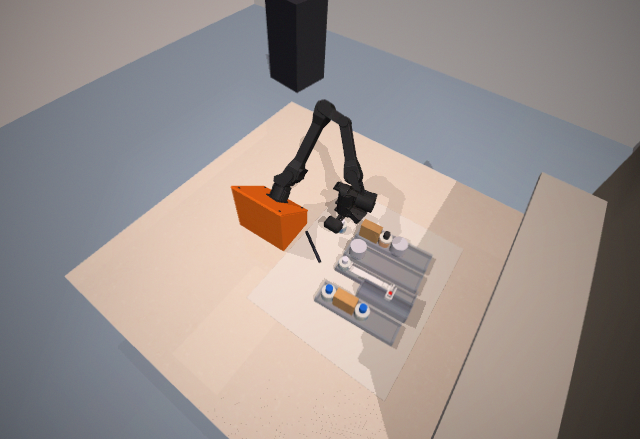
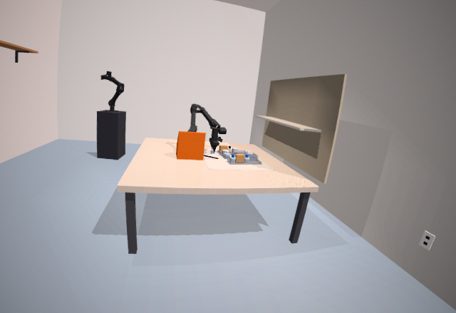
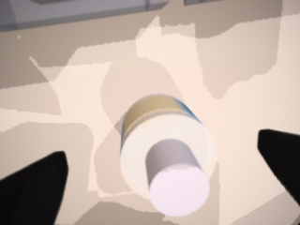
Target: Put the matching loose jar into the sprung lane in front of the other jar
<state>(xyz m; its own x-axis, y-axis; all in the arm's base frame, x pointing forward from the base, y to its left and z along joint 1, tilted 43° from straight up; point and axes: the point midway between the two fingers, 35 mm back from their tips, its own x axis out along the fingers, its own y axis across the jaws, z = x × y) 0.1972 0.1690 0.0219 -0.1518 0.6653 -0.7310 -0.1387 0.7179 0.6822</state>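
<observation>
My gripper tip is 14 cm to the left of the black stick, 3 cm above it and 2 cm past it. From my gripper tip the other things lie so: red mark (31 cm ahead, 12 cm to the right, 4 cm above).
</observation>
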